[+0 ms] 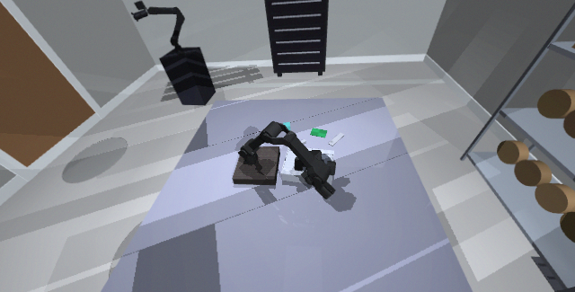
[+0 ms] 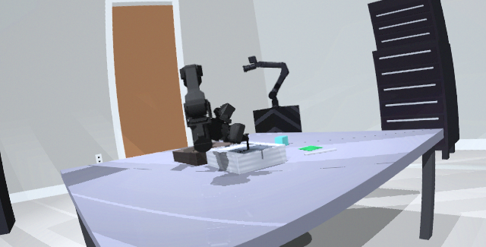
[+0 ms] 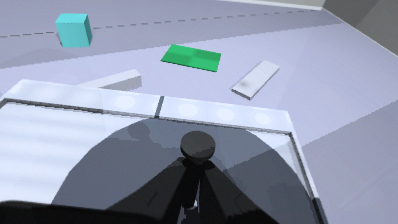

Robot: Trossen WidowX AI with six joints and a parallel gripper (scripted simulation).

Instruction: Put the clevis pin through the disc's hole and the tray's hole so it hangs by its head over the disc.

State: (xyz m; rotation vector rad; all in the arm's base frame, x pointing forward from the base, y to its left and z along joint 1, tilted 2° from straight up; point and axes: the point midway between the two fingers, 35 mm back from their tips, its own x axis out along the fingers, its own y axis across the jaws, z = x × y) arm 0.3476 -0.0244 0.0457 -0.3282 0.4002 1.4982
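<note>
My gripper tip is now 10 mm above the clevis pin. Also, from my gripper tip: disc: 40 mm below; pale flat bar: 240 mm to the left, 110 mm ahead, 90 mm below; steel tray: 50 mm below, 40 mm behind.
</note>
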